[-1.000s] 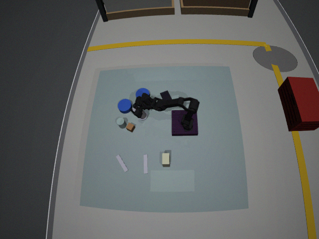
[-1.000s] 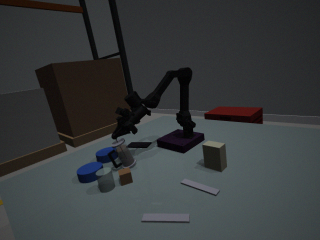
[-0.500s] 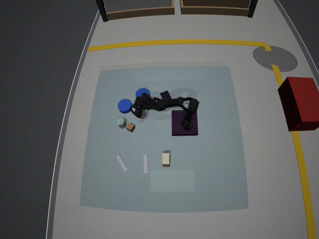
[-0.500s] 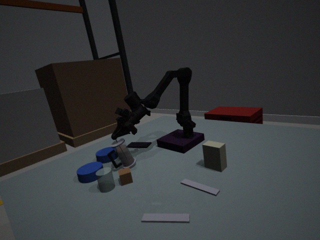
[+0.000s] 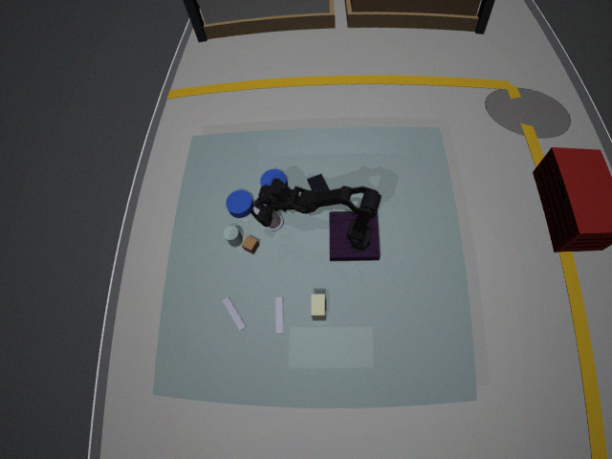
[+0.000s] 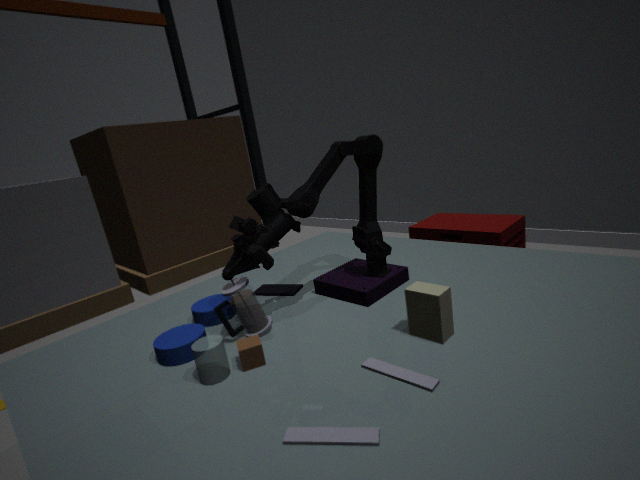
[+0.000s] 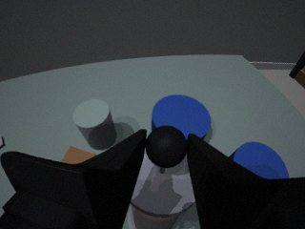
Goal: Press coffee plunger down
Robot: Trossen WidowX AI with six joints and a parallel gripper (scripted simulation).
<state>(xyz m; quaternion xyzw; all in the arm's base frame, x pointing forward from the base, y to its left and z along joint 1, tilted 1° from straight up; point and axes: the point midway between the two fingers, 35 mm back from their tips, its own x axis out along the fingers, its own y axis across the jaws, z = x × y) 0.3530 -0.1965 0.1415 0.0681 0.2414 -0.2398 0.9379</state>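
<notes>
Right now my gripper tip is 9 cm above the coffee press, 1 cm to the right of it and 1 cm past it. The rest, counted from my gripper tip: brown cube: 15 cm below, 11 cm to the left, 7 cm ahead.
</notes>
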